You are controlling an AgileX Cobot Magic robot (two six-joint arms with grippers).
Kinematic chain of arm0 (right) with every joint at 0, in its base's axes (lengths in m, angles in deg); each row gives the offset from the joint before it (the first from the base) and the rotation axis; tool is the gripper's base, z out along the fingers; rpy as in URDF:
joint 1: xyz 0 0 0.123 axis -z
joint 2: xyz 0 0 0 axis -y
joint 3: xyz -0.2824 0 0.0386 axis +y
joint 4: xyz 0.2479 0 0.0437 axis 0.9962 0 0.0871
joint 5: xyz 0 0 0 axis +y
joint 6: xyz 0.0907 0 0.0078 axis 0.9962 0 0.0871
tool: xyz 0 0 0 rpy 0 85 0
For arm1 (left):
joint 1: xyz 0 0 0.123 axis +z
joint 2: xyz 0 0 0 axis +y
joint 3: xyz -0.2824 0 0.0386 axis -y
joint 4: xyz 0.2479 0 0.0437 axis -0.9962 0 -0.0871
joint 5: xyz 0 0 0 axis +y
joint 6: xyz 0.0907 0 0.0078 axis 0.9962 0 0.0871
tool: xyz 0 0 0 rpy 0 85 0
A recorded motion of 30 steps. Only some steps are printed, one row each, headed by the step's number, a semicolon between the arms.
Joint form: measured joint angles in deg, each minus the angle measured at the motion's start. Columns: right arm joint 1, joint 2, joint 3, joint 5, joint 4, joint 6; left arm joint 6, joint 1, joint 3, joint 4, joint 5, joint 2.
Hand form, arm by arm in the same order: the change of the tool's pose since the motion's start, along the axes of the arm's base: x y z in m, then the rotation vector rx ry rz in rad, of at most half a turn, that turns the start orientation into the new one. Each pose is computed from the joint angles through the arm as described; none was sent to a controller.
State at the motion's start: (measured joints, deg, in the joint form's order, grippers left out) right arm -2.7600 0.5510 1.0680 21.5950 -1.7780 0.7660; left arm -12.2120 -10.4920 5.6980 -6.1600 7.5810 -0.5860
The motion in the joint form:
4: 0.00 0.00 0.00 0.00 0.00 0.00; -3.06 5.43 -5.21 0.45 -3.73 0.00
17: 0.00 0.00 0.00 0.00 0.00 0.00; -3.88 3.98 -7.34 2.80 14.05 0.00
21: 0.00 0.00 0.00 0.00 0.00 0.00; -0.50 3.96 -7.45 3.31 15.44 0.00
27: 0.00 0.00 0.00 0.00 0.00 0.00; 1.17 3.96 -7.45 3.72 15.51 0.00
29: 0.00 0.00 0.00 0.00 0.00 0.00; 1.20 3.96 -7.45 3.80 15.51 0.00
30: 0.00 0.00 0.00 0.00 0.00 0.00; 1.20 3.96 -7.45 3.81 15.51 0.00
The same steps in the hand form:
4: 0.0000 0.0000 0.0000 0.0000 0.0000 0.0000; 0.0060 0.0035 -0.0246 -0.0561 0.0335 0.0841
17: 0.0000 0.0000 0.0000 0.0000 0.0000 0.0000; 0.0034 0.0038 -0.0650 -0.0625 0.3845 0.0906
21: 0.0000 0.0000 0.0000 0.0000 0.0000 0.0000; 0.0027 0.0036 -0.0677 -0.0089 0.4044 0.0828
27: 0.0000 0.0000 0.0000 0.0000 0.0000 0.0000; 0.0026 0.0034 -0.0679 0.0133 0.4029 0.0771
29: 0.0000 0.0000 0.0000 0.0000 0.0000 0.0000; 0.0026 0.0033 -0.0679 0.0124 0.4031 0.0766
30: 0.0000 0.0000 0.0000 0.0000 0.0000 0.0000; 0.0026 0.0033 -0.0679 0.0123 0.4031 0.0766

